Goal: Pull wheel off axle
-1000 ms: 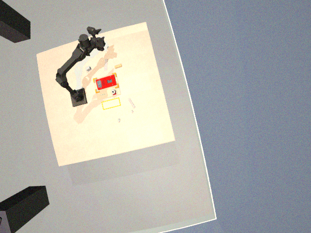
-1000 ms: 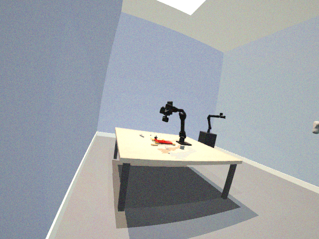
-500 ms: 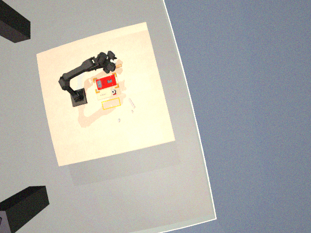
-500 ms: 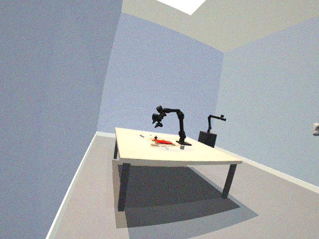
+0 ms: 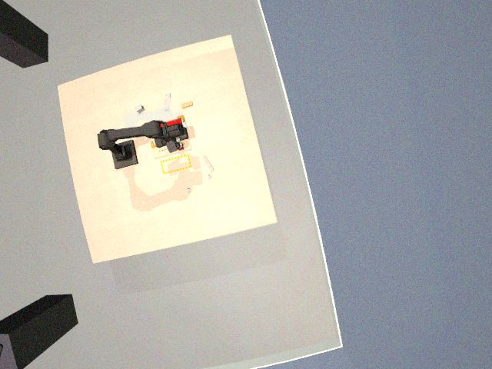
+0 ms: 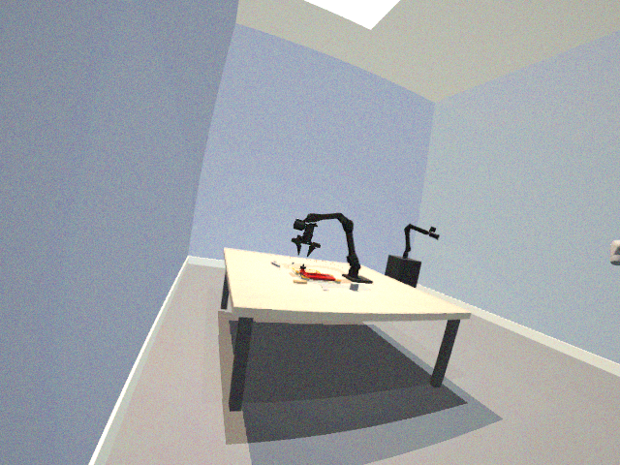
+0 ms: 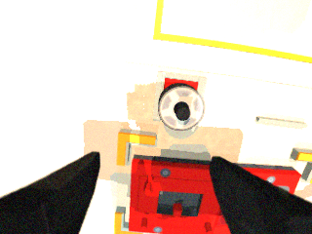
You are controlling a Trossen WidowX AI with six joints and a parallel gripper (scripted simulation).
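The wheel lies 20 mm behind my gripper tip, 10 mm to the right of it and 80 mm below it.
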